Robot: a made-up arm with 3 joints.
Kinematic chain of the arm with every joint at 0, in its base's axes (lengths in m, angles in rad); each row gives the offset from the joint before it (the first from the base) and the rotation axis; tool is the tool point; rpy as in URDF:
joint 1: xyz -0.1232 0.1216 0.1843 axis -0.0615 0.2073 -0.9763
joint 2: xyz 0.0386 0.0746 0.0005 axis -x
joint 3: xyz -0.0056 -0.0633 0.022 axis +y
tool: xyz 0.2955 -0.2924 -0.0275 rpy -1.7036 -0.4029 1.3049
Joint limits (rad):
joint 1: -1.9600..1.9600
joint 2: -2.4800..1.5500
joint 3: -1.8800..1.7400
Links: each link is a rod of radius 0.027 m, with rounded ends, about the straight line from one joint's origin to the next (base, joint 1, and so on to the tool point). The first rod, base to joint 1, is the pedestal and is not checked.
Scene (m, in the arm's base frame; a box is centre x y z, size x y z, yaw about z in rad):
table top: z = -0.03
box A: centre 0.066 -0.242 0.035 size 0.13 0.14 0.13 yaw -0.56
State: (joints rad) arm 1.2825 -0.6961 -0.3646
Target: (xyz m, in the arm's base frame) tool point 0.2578 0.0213 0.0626
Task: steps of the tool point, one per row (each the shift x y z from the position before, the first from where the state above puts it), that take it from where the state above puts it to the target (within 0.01 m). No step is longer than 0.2 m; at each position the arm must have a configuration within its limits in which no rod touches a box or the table.
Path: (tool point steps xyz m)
1: 0.1032 -0.0491 0.0667
2: 0.1214 -0.0124 0.0735
3: 0.1219 0.0338 0.0792
4: 0.1013 0.0802 0.0825
5: 0.0606 0.1175 0.0815
6: 0.0447 0.0089 -0.0903
7: 0.0271 0.0250 -0.0950
8: 0.0056 0.0339 -0.0934
9: -0.0159 0.0335 -0.0859

